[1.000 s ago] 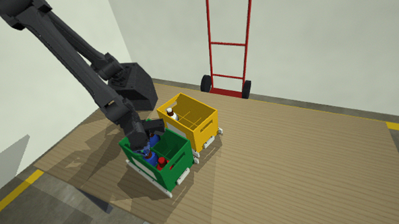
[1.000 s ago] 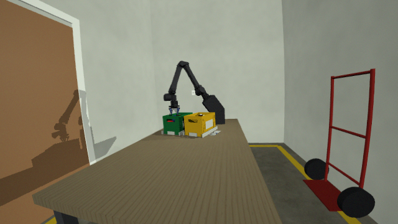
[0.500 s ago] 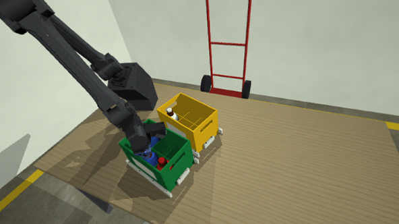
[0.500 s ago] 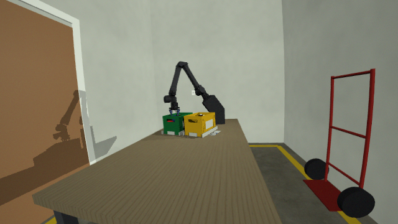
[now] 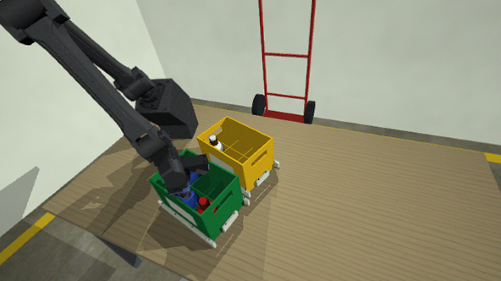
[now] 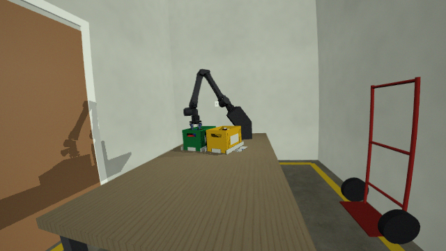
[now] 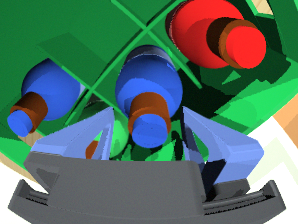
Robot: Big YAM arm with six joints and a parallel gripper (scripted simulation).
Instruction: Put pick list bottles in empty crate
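Right now my hand is 2 cm short of the green crate, 4 cm to the right of it and 6 cm above it. Also, from my hand: white-labelled bottle (1 cm behind, 27 cm to the left, 6 cm below); then red-label bottle (8 cm ahead, 3 cm to the right, 6 cm below); then green-label bottle (8 cm behind, 3 cm to the left, 6 cm below).
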